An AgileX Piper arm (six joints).
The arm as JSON. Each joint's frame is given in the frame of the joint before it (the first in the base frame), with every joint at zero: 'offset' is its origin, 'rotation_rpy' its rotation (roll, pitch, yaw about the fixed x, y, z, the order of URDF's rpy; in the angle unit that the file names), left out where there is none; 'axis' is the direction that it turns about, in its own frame. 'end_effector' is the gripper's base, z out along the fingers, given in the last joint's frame.
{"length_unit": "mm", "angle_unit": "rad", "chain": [
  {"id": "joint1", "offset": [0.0, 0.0, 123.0], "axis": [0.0, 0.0, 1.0]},
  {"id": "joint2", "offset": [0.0, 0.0, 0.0], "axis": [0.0, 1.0, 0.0]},
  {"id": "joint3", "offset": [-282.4, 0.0, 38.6], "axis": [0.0, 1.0, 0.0]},
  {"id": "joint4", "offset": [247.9, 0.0, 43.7], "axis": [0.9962, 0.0, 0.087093]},
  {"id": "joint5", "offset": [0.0, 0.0, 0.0], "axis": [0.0, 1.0, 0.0]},
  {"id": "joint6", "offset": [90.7, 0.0, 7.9], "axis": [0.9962, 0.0, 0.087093]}
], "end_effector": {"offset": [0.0, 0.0, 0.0], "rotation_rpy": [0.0, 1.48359, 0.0]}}
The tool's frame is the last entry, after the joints.
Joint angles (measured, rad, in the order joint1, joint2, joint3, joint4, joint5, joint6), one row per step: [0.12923, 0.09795, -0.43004, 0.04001, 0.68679, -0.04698]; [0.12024, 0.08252, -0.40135, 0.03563, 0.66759, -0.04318]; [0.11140, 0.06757, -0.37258, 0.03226, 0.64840, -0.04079]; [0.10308, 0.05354, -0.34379, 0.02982, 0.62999, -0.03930]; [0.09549, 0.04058, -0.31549, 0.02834, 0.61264, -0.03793]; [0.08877, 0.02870, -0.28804, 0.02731, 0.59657, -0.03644]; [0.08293, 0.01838, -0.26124, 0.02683, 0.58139, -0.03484]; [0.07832, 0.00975, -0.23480, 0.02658, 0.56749, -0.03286]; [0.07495, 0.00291, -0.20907, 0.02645, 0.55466, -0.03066]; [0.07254, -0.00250, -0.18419, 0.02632, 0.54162, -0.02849]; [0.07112, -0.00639, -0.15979, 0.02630, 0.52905, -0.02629]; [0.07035, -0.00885, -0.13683, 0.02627, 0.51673, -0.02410]
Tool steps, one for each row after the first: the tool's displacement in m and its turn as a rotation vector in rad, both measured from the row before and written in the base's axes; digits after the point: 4 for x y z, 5 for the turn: [0.0008, -0.0005, -0.0067, 0.00067, -0.00580, -0.01240]; [0.0009, -0.0004, -0.0068, 0.00008, -0.00534, -0.01136]; [0.0011, -0.0003, -0.0069, -0.00021, -0.00366, -0.01014]; [0.0011, -0.0003, -0.0069, 0.00032, -0.00196, -0.00894]; [0.0011, -0.0002, -0.0068, 0.00067, -0.00041, -0.00787]; [0.0012, -0.0002, -0.0068, 0.00111, 0.00143, -0.00678]; [0.0013, -0.0001, -0.0069, 0.00147, 0.00408, -0.00554]; [0.0014, -0.0001, -0.0069, 0.00163, 0.00624, -0.00429]; [0.0014, 0.0000, -0.0067, 0.00158, 0.00660, -0.00334]; [0.0014, 0.0000, -0.0066, 0.00161, 0.00811, -0.00233]; [0.0014, 0.0000, -0.0063, 0.00157, 0.00834, -0.00170]
